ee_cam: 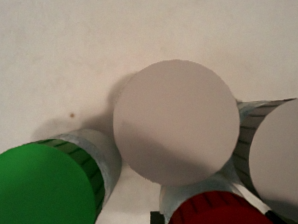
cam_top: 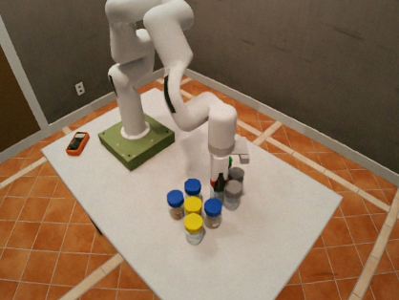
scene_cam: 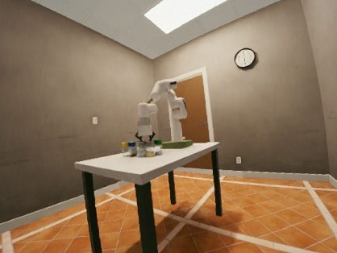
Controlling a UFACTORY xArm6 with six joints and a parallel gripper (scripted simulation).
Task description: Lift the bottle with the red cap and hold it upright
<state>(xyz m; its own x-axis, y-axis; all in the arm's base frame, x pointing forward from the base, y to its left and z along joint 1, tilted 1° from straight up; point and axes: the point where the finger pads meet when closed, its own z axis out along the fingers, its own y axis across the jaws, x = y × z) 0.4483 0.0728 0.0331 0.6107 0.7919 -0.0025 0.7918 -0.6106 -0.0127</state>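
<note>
Now: hand 2 cm short of the grey-capped bottle, 6 cm to the right of it and 4 cm above it. Also, from my hand: red-capped bottle: 4 cm below; then green-capped bottle: 5 cm behind, 7 cm to the left, 4 cm below.
</note>
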